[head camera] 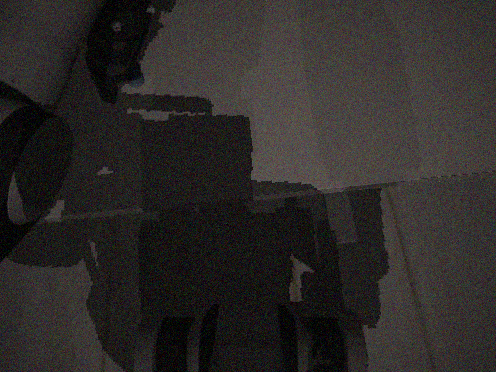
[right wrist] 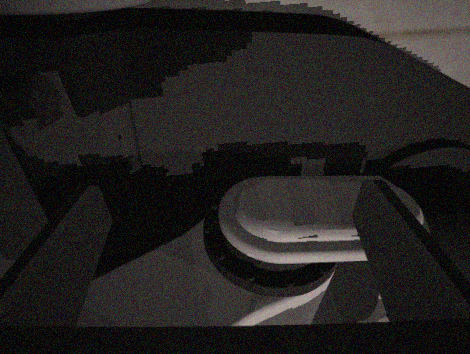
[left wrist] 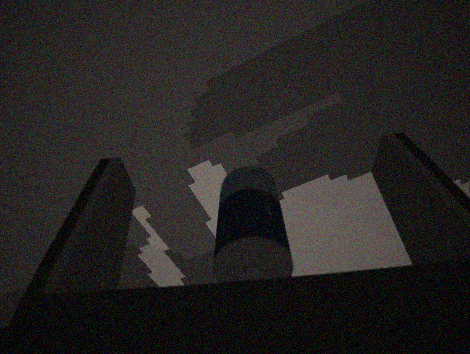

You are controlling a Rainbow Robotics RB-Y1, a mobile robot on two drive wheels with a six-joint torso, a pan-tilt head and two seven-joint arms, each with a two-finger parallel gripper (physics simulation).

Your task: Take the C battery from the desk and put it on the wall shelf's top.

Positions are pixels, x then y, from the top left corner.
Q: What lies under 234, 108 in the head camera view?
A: A pale desk.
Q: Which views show my right gripper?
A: The right wrist view only.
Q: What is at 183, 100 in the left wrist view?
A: A pale desk.
